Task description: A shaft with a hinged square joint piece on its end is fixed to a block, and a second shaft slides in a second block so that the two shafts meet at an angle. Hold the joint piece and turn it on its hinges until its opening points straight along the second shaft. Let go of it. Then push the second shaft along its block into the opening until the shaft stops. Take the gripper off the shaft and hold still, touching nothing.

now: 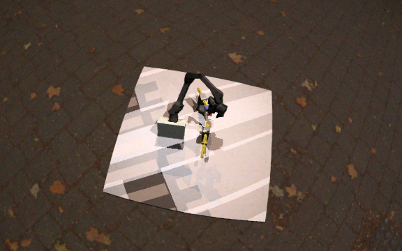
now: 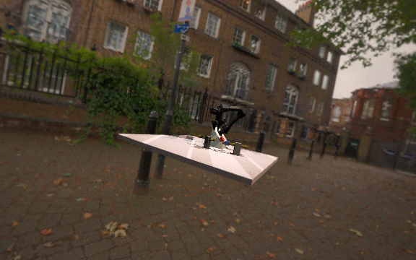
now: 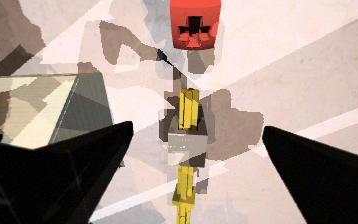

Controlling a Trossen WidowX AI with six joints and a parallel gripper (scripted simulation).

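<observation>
Now: the red square joint piece 8 cm to the left of my gripper tip, 8 cm below it and 1 cm behind it.
</observation>
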